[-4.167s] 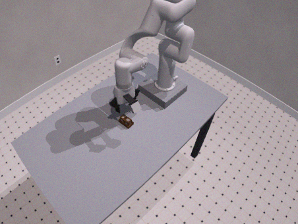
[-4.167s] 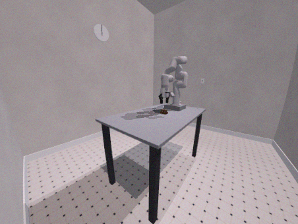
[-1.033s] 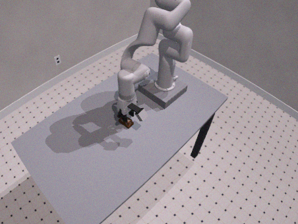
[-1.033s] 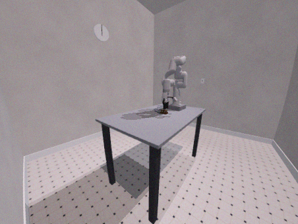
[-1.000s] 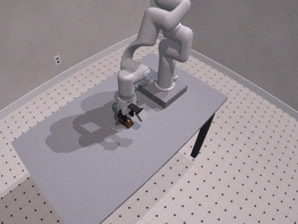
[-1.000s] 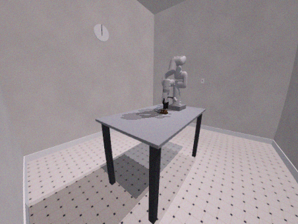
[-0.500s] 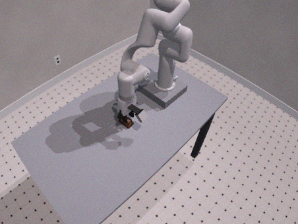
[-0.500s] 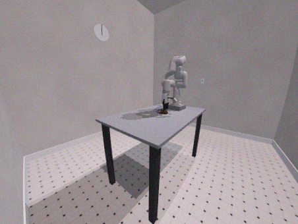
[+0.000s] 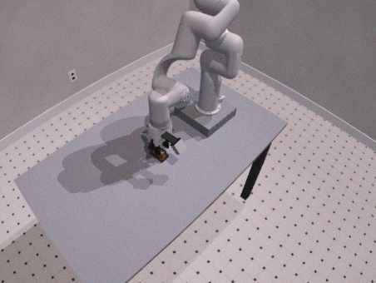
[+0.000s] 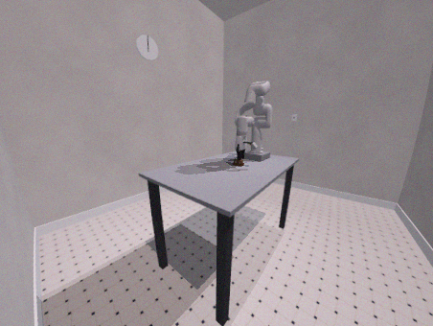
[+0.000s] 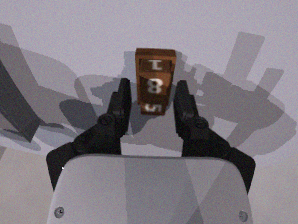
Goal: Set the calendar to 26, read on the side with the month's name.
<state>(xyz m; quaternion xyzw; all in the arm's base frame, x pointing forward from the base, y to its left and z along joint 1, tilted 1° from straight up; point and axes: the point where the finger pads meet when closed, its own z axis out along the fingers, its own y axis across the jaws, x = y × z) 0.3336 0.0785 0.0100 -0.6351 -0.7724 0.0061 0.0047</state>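
My hand is 4 cm above the brown cube. The rest, counted from my hand: brown wooden tray (2 cm to the right, 6 cm below).
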